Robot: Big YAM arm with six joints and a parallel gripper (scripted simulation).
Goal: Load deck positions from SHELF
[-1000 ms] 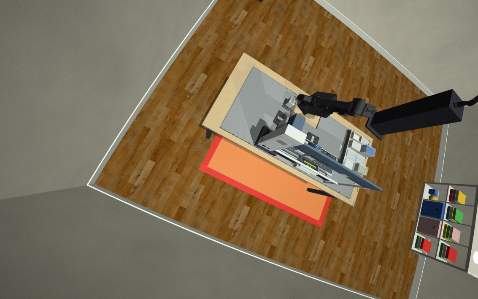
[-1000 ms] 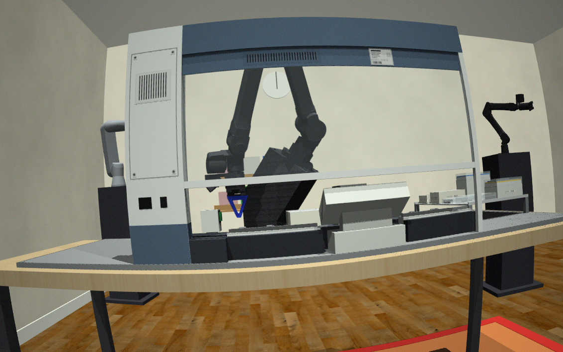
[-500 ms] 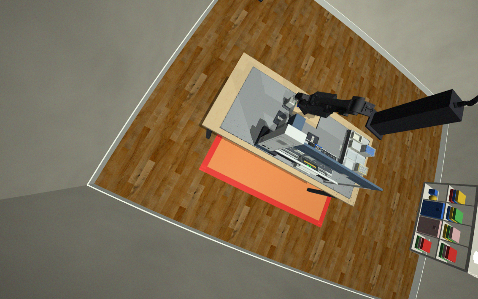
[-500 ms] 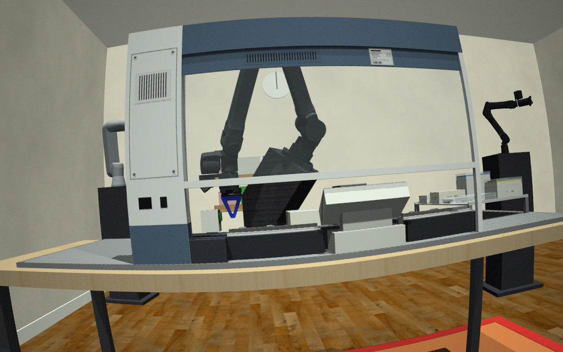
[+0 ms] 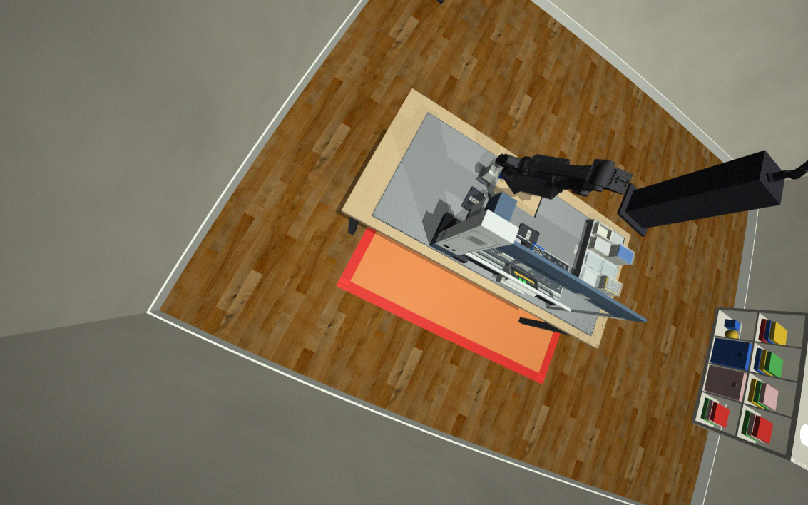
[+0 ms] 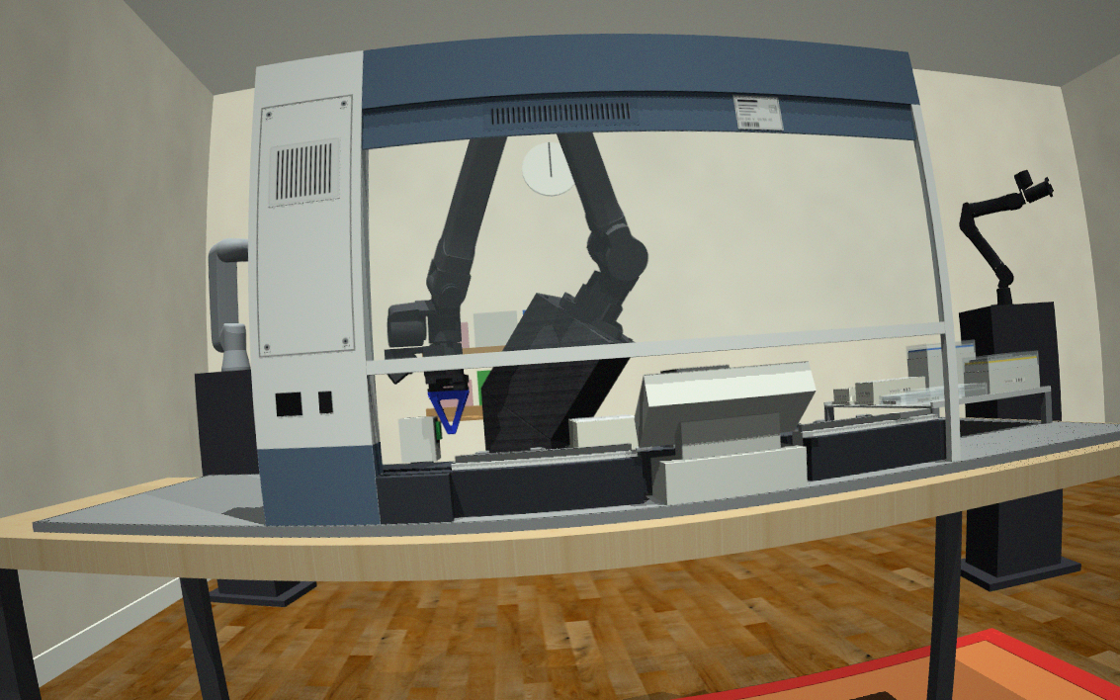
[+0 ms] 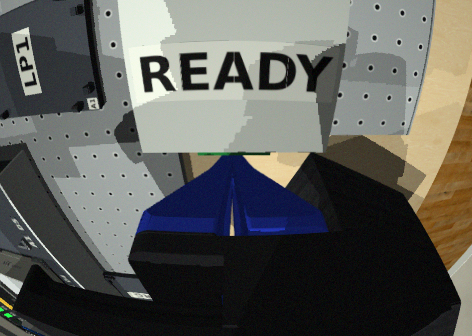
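Right now the green button is 20 mm to the right of my hand. From my hand the other things lie so: dark pad (180 mm ahead, 40 mm to the right, 80 mm below); white ready button block (30 mm to the right, 10 mm below); blue tip rack (290 mm ahead, 380 mm to the left, 40 mm above).
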